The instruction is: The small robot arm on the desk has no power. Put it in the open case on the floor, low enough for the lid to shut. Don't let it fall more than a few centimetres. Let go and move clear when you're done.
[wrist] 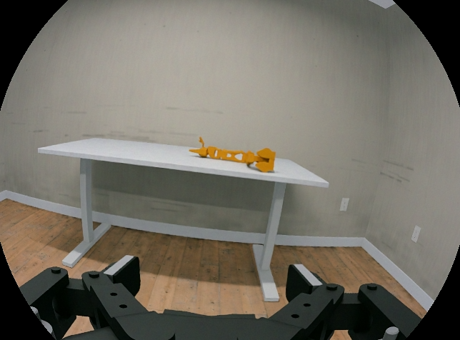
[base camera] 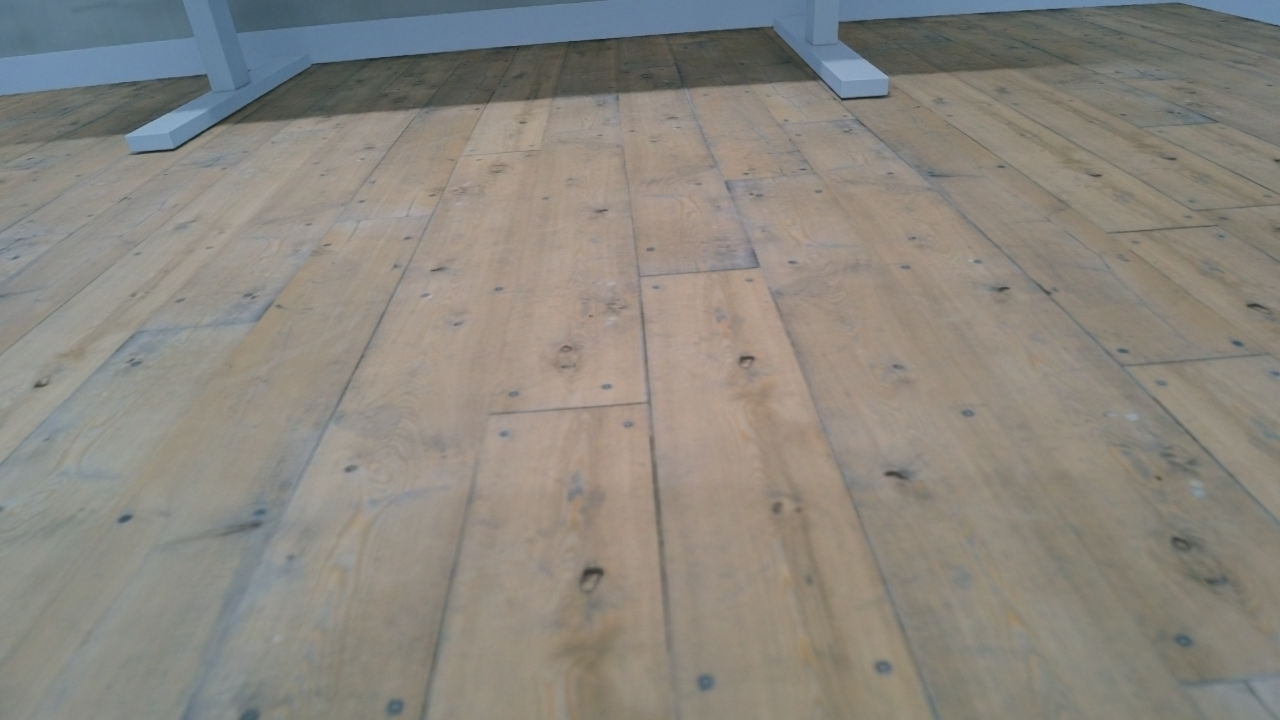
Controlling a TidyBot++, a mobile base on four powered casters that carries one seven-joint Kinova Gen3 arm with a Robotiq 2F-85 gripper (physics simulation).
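Frame: origin at the arm's base, x ahead, y left, z up, level; centimetres.
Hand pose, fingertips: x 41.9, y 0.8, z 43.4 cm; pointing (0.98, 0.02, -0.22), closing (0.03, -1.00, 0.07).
Note:
After its pixels a point has its place.
The small orange robot arm (wrist: 232, 155) lies stretched out on the right half of the white desk (wrist: 125, 152) in the wrist view, its wide base toward the right and its thin end toward the left. My gripper (wrist: 212, 278) is open, with its two fingers wide apart at the bottom of the wrist view. It is well short of the desk and touches nothing. The open case does not show in either view.
The desk's white legs and feet (base camera: 210, 102) {x 162.2, y 90.0, z -36.2 cm} (base camera: 841, 69) {x 153.0, y -30.9, z -36.2 cm} stand on the plank floor (base camera: 572, 358) {x 65.9, y 9.3, z -39.7 cm} at the top of the base camera view. A grey wall (wrist: 225, 75) is behind the desk, with a room corner at the right.

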